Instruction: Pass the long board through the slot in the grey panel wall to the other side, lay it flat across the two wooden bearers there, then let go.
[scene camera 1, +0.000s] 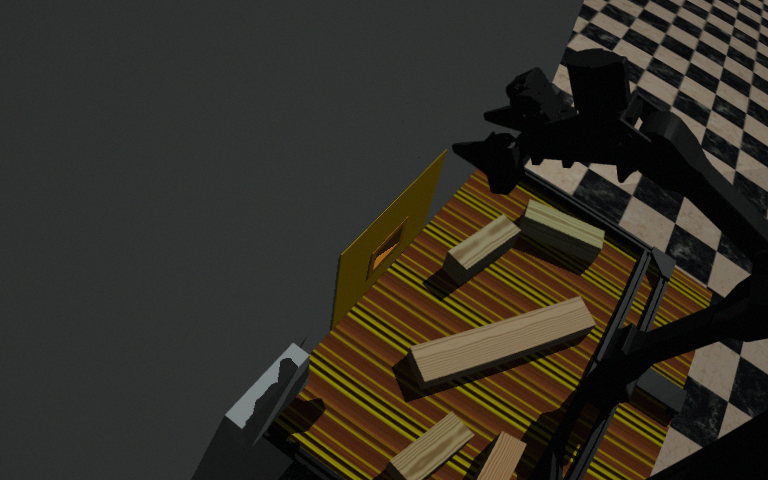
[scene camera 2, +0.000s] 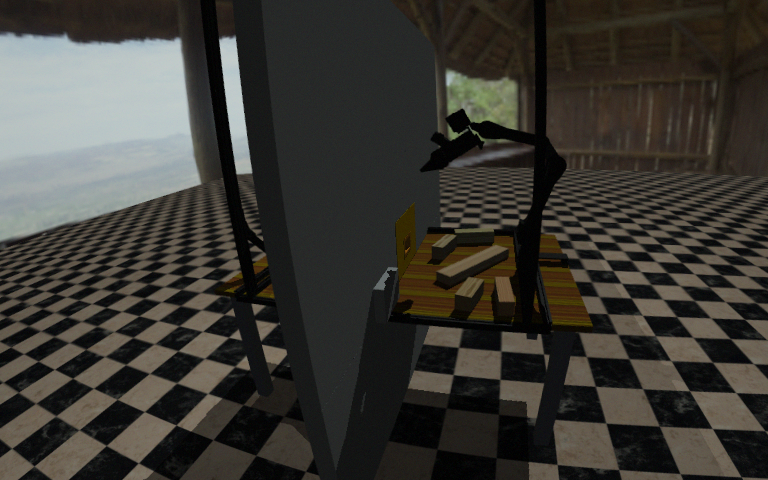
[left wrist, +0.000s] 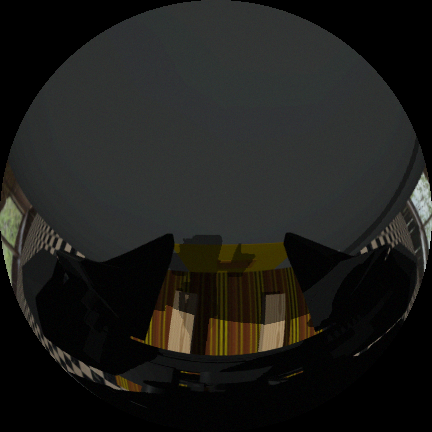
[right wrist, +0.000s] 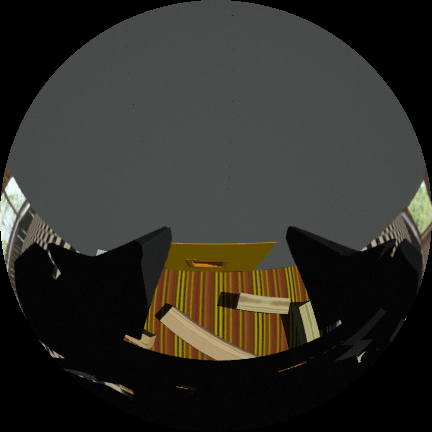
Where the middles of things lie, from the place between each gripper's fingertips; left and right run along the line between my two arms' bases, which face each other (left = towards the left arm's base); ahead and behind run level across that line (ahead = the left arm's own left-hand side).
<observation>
Now: left hand 34 cm past the grey block (scene camera 1: 259, 407), 31 cm above it and 8 cm to the left of it.
Right now my right hand is 34 cm past the grey block, 30 cm above it and 10 cm to the right of it.
</observation>
